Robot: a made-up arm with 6 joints.
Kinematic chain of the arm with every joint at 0, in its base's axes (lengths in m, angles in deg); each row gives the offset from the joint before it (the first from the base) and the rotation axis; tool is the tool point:
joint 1: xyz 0 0 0.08 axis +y
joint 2: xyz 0.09 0 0.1 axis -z
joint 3: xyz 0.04 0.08 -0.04 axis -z
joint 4: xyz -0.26 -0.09 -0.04 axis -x
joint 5: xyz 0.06 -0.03 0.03 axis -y
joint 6: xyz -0.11 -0.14 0 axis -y
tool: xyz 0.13 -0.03 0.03
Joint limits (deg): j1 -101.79..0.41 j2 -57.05..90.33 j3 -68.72..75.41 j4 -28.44..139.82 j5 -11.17..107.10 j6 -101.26..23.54
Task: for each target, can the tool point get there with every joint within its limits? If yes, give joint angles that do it. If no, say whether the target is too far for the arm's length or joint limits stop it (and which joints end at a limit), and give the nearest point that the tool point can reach.
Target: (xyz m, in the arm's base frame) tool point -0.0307 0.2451 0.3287
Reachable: yes | joints -31.90 50.26 41.38 77.61 77.27 -0.99
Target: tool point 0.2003 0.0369 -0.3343
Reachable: no: joint limits stop it (at a limit: joint 1, joint 3, joint 5, joint 6) | nearest point 0.1599 0.0311 -0.2563 | short by 0.088 m
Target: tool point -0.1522 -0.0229 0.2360
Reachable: yes | joints -35.69 70.05 -34.72 79.66 26.98 -34.32
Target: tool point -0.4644 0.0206 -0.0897
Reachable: no: joint limits stop it (at a limit: joint 2, joint 3, joint 5, joint 6) | nearest point -0.3664 0.0175 -0.0539 | short by 0.104 m
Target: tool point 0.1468 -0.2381 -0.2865
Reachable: no: joint limits stop it (at a limit: joint 1, joint 2, joint 5, joint 6) | nearest point 0.1110 -0.1830 -0.2165 | short by 0.096 m
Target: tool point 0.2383 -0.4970 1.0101
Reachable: no: too far | nearest point 0.1078 -0.1965 0.5006 | short by 0.606 m
